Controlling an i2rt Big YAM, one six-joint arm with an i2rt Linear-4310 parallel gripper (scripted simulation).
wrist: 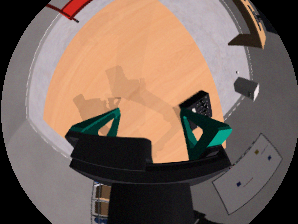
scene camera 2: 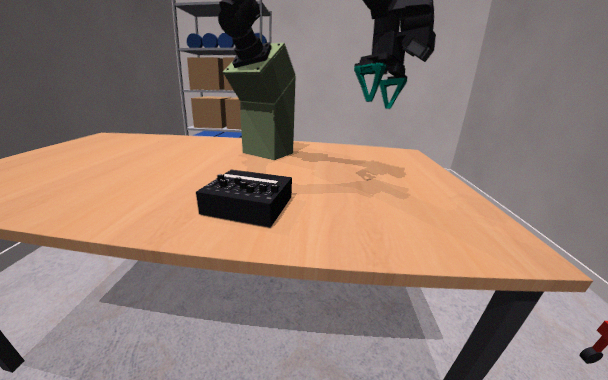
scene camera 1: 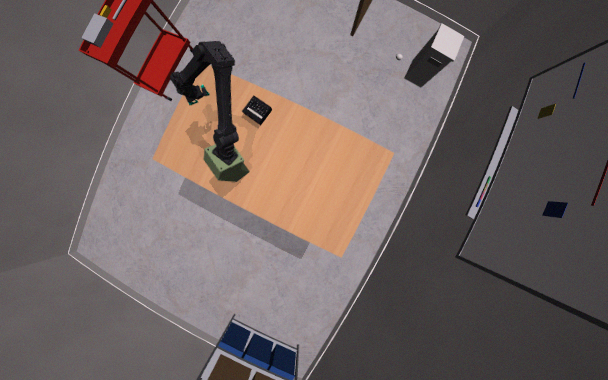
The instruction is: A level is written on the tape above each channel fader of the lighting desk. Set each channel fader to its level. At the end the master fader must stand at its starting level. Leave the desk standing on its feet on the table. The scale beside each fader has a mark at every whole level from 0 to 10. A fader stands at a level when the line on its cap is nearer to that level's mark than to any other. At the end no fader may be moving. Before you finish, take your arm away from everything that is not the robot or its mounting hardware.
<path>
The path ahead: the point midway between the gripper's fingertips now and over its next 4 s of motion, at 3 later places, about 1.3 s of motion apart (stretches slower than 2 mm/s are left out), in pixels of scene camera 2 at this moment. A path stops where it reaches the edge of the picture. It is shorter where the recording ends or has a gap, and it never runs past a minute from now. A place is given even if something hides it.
The gripper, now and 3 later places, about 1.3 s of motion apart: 379, 105; 244, 121; 222, 124; 230, 121
</path>
